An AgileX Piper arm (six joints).
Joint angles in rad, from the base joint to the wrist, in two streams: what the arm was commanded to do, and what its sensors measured. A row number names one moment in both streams.
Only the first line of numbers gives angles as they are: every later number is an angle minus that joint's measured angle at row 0.
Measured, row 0:
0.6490, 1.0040, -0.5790, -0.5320, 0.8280, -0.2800
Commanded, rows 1 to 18:
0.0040, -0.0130, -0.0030, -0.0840, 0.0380, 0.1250
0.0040, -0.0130, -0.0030, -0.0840, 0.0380, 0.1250
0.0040, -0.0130, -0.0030, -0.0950, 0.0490, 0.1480
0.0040, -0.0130, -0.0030, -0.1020, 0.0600, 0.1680
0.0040, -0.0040, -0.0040, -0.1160, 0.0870, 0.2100
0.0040, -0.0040, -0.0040, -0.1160, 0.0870, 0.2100
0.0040, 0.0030, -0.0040, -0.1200, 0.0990, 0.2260
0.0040, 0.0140, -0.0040, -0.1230, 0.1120, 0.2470
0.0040, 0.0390, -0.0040, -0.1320, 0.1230, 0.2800
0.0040, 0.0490, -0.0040, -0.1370, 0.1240, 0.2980
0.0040, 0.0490, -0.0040, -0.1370, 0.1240, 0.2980
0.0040, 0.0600, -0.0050, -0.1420, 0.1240, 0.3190
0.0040, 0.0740, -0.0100, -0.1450, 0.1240, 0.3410
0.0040, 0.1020, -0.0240, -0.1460, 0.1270, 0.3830
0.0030, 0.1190, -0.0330, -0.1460, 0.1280, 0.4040
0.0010, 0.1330, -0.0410, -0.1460, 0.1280, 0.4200
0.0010, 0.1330, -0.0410, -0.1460, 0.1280, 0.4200
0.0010, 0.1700, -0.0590, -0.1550, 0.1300, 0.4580
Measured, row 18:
0.0000, 0.1320, -0.0320, -0.1020, 0.1260, 0.3950
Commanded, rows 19 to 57:
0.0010, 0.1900, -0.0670, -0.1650, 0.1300, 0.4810
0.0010, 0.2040, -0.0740, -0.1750, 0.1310, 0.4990
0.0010, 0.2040, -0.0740, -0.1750, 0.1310, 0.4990
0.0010, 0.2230, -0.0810, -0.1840, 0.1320, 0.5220
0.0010, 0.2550, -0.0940, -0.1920, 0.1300, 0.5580
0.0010, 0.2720, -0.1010, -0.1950, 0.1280, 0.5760
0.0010, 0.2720, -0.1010, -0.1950, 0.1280, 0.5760
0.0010, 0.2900, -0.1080, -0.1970, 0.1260, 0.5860
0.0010, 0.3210, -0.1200, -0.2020, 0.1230, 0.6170
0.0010, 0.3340, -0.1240, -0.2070, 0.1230, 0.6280
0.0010, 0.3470, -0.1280, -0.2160, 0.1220, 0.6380
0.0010, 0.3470, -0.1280, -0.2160, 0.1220, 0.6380
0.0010, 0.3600, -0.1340, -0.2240, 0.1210, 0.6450
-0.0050, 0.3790, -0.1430, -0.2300, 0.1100, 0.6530
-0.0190, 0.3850, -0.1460, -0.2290, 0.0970, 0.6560
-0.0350, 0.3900, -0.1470, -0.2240, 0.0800, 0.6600
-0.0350, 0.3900, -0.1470, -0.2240, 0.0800, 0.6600
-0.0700, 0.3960, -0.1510, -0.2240, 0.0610, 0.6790
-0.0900, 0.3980, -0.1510, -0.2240, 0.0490, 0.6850
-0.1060, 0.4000, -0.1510, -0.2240, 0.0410, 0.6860
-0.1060, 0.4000, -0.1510, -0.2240, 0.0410, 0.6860
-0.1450, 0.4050, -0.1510, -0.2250, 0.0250, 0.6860
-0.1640, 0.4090, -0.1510, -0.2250, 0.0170, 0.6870
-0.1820, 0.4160, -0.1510, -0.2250, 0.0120, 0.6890
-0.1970, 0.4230, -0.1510, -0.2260, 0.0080, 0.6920
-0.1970, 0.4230, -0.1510, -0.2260, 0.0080, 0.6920
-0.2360, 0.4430, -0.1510, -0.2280, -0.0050, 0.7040
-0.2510, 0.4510, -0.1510, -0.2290, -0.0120, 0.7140
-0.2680, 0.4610, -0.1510, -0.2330, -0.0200, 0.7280
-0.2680, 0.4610, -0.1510, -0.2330, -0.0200, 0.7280
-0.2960, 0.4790, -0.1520, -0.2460, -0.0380, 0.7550
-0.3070, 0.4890, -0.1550, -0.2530, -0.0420, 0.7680
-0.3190, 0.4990, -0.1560, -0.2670, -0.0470, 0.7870
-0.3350, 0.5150, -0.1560, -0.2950, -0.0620, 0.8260
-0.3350, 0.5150, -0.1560, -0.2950, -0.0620, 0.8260
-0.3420, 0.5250, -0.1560, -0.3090, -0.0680, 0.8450
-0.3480, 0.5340, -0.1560, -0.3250, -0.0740, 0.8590
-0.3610, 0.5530, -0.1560, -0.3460, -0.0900, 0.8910
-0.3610, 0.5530, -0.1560, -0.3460, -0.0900, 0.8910
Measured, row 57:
-0.3420, 0.5330, -0.1440, -0.2770, -0.0790, 0.8420
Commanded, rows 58 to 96:
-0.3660, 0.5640, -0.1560, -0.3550, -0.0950, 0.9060
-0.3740, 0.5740, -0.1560, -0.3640, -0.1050, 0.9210
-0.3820, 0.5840, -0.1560, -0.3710, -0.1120, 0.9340
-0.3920, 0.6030, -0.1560, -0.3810, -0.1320, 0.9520
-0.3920, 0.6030, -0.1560, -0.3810, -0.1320, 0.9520
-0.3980, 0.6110, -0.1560, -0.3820, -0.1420, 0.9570
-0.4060, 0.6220, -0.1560, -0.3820, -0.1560, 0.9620
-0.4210, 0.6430, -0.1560, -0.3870, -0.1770, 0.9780
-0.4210, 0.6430, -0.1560, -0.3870, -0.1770, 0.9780
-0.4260, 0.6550, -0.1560, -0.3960, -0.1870, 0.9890
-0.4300, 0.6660, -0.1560, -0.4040, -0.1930, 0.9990
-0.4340, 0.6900, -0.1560, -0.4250, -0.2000, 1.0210
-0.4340, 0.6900, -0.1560, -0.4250, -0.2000, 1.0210
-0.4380, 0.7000, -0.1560, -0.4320, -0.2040, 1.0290
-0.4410, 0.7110, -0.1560, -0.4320, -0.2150, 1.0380
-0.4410, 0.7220, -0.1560, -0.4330, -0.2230, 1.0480
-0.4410, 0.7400, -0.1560, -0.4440, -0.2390, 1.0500
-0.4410, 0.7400, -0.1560, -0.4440, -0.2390, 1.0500
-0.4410, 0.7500, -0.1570, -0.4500, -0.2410, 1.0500
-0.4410, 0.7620, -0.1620, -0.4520, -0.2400, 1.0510
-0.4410, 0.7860, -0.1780, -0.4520, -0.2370, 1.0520
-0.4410, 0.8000, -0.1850, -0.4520, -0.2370, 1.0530
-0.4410, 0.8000, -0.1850, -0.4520, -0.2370, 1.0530
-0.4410, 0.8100, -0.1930, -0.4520, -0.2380, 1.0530
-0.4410, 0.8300, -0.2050, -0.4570, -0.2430, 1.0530
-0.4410, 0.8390, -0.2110, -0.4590, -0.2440, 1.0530
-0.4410, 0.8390, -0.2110, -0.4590, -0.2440, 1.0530
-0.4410, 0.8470, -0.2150, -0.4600, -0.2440, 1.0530
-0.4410, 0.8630, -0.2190, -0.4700, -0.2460, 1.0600
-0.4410, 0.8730, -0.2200, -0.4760, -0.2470, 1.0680
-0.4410, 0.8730, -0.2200, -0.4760, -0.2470, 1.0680
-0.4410, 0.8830, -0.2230, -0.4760, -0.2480, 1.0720
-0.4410, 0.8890, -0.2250, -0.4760, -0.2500, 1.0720
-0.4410, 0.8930, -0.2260, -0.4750, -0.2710, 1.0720
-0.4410, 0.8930, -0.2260, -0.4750, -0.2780, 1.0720
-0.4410, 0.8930, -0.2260, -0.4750, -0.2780, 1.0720
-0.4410, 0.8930, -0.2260, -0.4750, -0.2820, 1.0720
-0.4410, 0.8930, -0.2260, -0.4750, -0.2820, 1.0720
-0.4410, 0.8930, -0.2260, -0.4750, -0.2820, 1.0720
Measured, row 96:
-0.4350, 0.8930, -0.2150, -0.4570, -0.2740, 1.0660
